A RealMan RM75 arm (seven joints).
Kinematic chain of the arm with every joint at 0, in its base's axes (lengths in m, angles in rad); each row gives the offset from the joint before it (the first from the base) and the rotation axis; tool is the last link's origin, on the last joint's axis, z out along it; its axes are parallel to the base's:
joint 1: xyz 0 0 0.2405 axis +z
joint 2: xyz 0 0 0 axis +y
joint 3: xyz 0 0 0.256 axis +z
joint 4: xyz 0 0 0 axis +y
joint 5: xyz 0 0 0.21 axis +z
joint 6: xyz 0 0 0 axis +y
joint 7: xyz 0 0 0.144 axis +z
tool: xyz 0 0 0
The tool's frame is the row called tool.
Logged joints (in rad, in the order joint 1, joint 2, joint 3, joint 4, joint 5, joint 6, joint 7), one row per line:
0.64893 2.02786 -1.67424 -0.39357 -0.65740 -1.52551 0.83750
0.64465 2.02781 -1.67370 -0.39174 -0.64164 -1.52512 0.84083
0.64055 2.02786 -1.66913 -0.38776 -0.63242 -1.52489 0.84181
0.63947 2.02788 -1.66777 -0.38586 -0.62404 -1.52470 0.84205
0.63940 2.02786 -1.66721 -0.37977 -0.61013 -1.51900 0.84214
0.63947 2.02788 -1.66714 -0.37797 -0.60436 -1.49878 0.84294
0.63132 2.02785 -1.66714 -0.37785 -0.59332 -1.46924 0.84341
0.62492 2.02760 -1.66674 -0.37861 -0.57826 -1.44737 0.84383
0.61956 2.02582 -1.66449 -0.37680 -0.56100 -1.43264 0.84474
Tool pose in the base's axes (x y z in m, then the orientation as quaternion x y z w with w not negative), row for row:
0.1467 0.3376 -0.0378 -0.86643 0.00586 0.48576 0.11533
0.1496 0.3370 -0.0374 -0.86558 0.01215 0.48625 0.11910
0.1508 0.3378 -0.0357 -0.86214 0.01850 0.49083 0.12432
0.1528 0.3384 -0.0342 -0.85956 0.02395 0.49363 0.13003
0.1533 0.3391 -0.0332 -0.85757 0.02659 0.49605 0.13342
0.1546 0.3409 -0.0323 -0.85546 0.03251 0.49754 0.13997
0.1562 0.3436 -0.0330 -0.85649 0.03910 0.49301 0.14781
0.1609 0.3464 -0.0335 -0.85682 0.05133 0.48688 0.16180
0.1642 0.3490 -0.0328 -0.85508 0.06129 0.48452 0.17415
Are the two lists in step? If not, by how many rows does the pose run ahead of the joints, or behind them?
The pose runs 1 row behind the joints: the pose in row i belongs to the joints in row i - 1.
